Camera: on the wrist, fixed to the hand. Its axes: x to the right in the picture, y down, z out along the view.
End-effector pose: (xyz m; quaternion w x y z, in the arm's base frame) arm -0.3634 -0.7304 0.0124 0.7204 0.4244 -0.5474 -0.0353
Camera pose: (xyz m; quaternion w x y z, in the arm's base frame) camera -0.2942 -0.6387 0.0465 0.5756 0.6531 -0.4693 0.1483
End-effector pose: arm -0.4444 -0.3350 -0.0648 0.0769 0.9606 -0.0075 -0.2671
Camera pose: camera -0.3823 -0.3712 0.0311 0.2464 -0.9482 0.0588 0.1915
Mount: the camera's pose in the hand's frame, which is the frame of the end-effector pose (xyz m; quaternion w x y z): 0.0061 0.0520 -0.1078 0.9435 0.3239 0.0630 -0.0312
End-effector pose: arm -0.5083 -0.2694 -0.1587 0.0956 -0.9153 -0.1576 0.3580
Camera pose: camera -0.4187 -0.3224 -0.0993 0.4078 -0.8503 -0.0553 0.3282
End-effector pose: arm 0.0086 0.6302 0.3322 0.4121 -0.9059 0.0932 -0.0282
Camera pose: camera -0.0068 0.5157 0.3640 0.6755 -0.7224 0.0765 -0.1267
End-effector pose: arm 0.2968 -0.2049 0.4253 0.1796 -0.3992 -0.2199 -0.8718
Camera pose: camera 0.2519 -0.3061 0.3795 0.2854 -0.2567 -0.4910 -0.7820
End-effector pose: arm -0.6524 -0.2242 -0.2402 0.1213 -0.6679 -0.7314 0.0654
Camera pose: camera -0.5744 -0.2201 -0.1493 0.3789 -0.5722 -0.6821 0.2527
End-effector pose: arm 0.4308 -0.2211 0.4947 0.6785 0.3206 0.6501 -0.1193
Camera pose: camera 0.3748 -0.1161 0.5089 0.4916 0.5095 0.6275 -0.3241
